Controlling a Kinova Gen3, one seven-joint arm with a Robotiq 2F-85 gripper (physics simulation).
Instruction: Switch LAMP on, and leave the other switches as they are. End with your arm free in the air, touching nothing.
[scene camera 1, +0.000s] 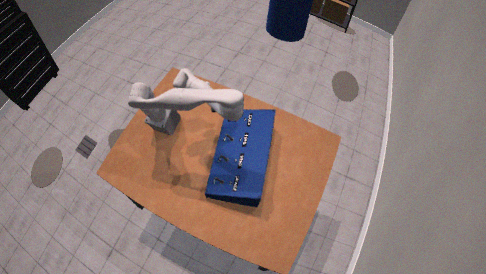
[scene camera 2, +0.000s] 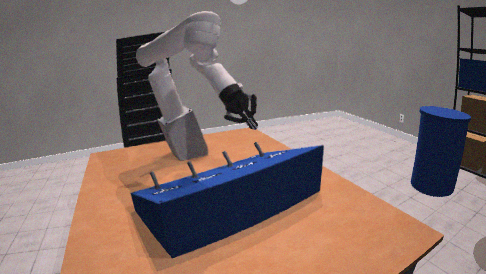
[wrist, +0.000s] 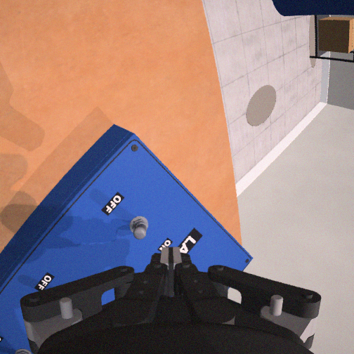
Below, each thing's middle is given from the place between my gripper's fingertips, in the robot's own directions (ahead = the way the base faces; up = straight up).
Now: the blue switch panel (scene camera 2: 186, 214) 17 cm ahead of my hand, 12 cm to the right of it and 9 cm below it.
